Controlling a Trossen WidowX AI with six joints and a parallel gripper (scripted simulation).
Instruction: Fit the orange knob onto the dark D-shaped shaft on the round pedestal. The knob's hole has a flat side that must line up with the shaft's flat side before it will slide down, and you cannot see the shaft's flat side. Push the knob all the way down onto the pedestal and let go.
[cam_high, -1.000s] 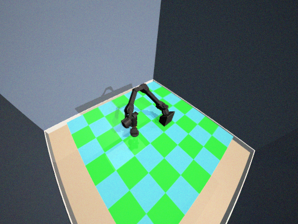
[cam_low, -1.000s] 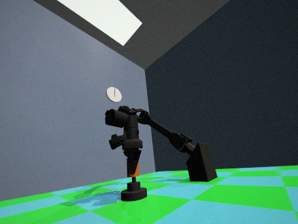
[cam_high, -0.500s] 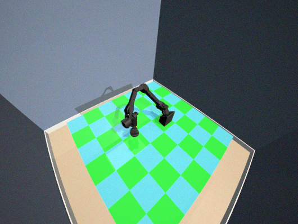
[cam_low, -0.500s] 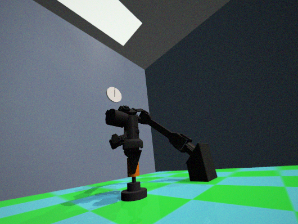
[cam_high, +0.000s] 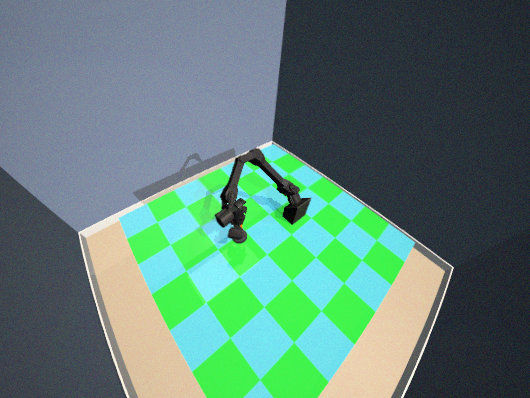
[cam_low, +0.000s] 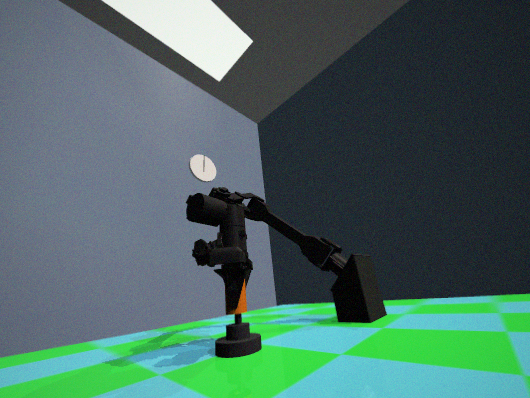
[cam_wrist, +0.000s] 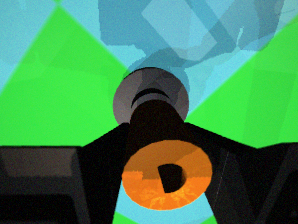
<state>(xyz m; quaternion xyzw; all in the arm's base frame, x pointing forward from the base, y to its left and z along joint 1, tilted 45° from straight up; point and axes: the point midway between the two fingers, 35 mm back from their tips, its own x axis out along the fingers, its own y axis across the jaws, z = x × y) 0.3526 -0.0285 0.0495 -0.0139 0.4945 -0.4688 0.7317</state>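
My gripper tip is 20 mm below the orange knob. Also, from my gripper tip: pedestal 40 mm below.
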